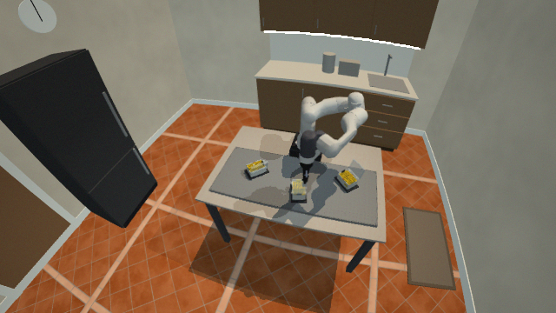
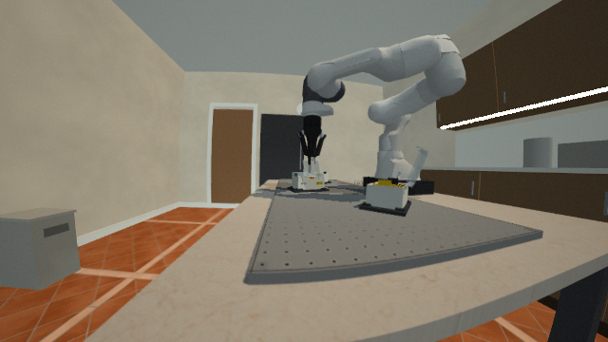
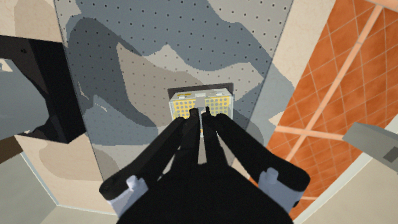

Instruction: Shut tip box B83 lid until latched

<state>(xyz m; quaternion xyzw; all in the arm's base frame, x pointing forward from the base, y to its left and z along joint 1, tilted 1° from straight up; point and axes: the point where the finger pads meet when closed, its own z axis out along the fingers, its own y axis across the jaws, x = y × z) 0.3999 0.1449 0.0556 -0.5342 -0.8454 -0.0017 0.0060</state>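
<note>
Right now the clear lid is 1 cm ahead of my hand, 3 cm to the right of it and 5 cm below it.
</note>
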